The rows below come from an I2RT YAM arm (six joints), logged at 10 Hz.
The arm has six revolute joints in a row. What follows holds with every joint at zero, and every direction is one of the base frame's. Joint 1 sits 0.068 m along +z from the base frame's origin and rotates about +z. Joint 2 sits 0.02 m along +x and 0.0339 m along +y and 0.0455 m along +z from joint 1 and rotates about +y. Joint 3 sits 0.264 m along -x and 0.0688 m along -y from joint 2 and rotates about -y. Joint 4 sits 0.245 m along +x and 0.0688 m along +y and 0.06 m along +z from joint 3 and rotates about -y. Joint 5 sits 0.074 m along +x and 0.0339 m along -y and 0.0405 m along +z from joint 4 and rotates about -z. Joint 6 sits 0.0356 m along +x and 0.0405 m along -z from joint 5 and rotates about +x. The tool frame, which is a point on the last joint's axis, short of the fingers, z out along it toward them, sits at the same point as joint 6; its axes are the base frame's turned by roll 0, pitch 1.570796 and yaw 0 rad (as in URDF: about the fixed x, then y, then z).
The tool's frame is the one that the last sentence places.
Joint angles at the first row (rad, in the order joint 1, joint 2, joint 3, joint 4, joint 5, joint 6):
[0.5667 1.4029 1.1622 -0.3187 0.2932 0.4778]
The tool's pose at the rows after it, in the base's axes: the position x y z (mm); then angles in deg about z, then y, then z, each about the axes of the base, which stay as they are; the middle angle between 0 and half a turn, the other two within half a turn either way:
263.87 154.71 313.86 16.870 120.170 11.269
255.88 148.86 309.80 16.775 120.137 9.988
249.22 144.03 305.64 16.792 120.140 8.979
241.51 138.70 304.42 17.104 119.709 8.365
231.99 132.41 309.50 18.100 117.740 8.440
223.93 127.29 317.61 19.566 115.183 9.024
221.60 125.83 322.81 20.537 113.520 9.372
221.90 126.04 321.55 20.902 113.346 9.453
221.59 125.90 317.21 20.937 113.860 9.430
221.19 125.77 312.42 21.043 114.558 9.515
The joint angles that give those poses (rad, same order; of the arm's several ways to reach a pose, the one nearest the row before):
[0.5667 1.3491 1.1084 -0.3168 0.3180 0.4870]
[0.5667 1.3121 1.0653 -0.3142 0.3370 0.4976]
[0.5667 1.2812 1.0275 -0.3107 0.3519 0.5079]
[0.5667 1.2430 0.9943 -0.3099 0.3626 0.5167]
[0.5667 1.1893 0.9669 -0.3000 0.3687 0.5205]
[0.5667 1.1408 0.9524 -0.2852 0.3683 0.5240]
[0.5667 1.1240 0.9516 -0.2695 0.3679 0.5270]
[0.5667 1.1244 0.9455 -0.2596 0.3671 0.5316]
[0.5667 1.1240 0.9318 -0.2558 0.3660 0.5358]
[0.5667 1.1240 0.9176 -0.2543 0.3626 0.5415]

